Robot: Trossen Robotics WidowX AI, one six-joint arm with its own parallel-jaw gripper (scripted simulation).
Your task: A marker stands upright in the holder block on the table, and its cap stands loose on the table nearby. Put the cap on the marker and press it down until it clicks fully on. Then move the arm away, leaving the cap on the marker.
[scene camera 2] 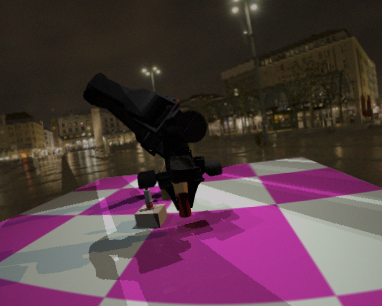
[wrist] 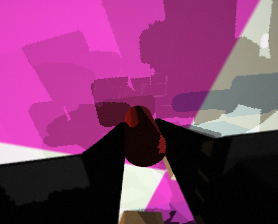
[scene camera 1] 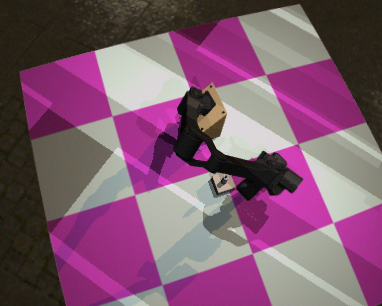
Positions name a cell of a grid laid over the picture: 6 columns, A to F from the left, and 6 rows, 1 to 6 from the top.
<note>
My gripper (scene camera 2: C5) carries a red cap.
My gripper also shows in the wrist view (wrist: D4).
</note>
